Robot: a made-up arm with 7 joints. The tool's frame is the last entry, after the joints. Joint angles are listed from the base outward.
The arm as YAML. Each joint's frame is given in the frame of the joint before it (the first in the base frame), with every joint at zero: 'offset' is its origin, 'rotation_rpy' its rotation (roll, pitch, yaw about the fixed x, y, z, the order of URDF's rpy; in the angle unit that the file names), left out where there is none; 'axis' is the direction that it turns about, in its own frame. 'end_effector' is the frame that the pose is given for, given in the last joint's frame.
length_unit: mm
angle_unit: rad
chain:
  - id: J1
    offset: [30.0, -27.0, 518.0]
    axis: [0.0, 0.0, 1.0]
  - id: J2
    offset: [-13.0, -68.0, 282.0]
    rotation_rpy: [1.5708, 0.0, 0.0]
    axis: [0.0, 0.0, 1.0]
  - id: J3
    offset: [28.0, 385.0, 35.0]
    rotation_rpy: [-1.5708, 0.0, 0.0]
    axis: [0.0, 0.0, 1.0]
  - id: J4
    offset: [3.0, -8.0, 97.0]
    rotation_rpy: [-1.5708, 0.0, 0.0]
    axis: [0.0, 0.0, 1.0]
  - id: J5
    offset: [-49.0, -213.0, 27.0]
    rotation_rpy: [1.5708, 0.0, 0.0]
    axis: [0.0, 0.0, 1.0]
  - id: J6
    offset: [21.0, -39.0, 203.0]
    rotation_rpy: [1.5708, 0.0, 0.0]
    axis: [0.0, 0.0, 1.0]
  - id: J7
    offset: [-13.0, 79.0, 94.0]
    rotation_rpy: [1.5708, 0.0, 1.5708]
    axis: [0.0, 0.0, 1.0]
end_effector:
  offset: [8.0, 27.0, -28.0]
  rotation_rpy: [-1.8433, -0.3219, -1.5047]
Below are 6 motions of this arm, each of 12 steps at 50 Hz.
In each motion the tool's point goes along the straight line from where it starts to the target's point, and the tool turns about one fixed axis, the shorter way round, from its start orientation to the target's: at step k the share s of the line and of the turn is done. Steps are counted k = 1, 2, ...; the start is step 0. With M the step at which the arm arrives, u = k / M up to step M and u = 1 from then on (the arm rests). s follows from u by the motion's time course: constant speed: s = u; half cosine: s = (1 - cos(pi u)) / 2; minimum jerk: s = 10 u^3 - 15 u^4 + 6 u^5.
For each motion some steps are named. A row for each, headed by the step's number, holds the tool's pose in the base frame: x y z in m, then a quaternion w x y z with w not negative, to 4 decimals.
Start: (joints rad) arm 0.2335 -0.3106 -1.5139 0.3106 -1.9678 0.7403 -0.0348
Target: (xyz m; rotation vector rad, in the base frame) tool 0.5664 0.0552 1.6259 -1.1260 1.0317 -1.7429
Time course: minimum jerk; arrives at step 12
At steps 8, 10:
8: 0.5482 0.0443 1.6346 0.4036 -0.4429 0.4260 -0.6779
10: 0.5633 0.0534 1.6274 0.4011 -0.4448 0.4110 -0.6873

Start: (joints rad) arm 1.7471 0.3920 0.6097 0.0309 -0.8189 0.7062 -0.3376
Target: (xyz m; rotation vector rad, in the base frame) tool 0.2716 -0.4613 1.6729 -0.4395 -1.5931 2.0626
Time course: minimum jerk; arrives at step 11
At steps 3, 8, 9, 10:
3: 0.3428 -0.4570 1.6404 0.2288 -0.0622 -0.6143 0.7526
8: 0.2821 -0.4607 1.6681 0.2442 -0.1466 -0.5890 0.7563
9: 0.2753 -0.4611 1.6712 0.2459 -0.1561 -0.5858 0.7563
10: 0.2721 -0.4613 1.6727 0.2466 -0.1604 -0.5844 0.7563

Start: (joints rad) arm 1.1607 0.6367 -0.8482 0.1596 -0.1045 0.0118 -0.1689
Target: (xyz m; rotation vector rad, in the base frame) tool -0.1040 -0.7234 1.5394 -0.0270 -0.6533 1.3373
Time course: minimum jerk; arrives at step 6
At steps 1, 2, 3, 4, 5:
1: -0.0612 -0.7145 1.5556 0.7284 0.0152 -0.2829 0.6239
2: -0.0690 -0.7161 1.5527 0.7297 0.0103 -0.2855 0.6212
3: -0.0818 -0.7188 1.5478 0.7319 0.0020 -0.2899 0.6166
4: -0.0947 -0.7215 1.5429 0.7341 -0.0063 -0.2942 0.6120
5: -0.1024 -0.7231 1.5400 0.7353 -0.0113 -0.2968 0.6092

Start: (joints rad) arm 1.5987 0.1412 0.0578 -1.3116 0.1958 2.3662 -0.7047
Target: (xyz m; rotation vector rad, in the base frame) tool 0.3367 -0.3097 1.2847 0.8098 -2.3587 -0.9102
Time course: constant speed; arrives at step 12
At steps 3, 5, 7, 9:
3: 0.3027 -0.3615 1.2802 0.2209 0.3013 -0.8311 -0.4118
5: 0.3103 -0.3500 1.2812 0.2256 0.3003 -0.8386 -0.3945
7: 0.3178 -0.3385 1.2822 0.2301 0.2992 -0.8458 -0.3770
9: 0.3254 -0.3270 1.2832 0.2345 0.2981 -0.8526 -0.3594

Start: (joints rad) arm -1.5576 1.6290 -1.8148 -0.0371 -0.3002 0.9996 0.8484
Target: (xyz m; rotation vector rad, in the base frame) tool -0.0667 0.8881 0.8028 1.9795 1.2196 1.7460
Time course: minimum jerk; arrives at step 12
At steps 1, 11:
1: 0.0975 0.8753 0.7042 0.1948 0.7186 0.3342 0.5778
11: -0.0659 0.8880 0.8023 0.1171 0.6764 0.4162 0.5963

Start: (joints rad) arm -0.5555 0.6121 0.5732 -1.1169 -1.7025 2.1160 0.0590
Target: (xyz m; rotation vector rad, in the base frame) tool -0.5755 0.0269 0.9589 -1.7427 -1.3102 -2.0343
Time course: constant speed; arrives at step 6
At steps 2, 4, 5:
2: -0.5703 0.0384 0.9673 0.0648 -0.5995 -0.4328 -0.6701
4: -0.5729 0.0327 0.9631 0.0723 -0.5911 -0.4354 -0.6751
5: -0.5742 0.0298 0.9610 0.0760 -0.5868 -0.4367 -0.6776

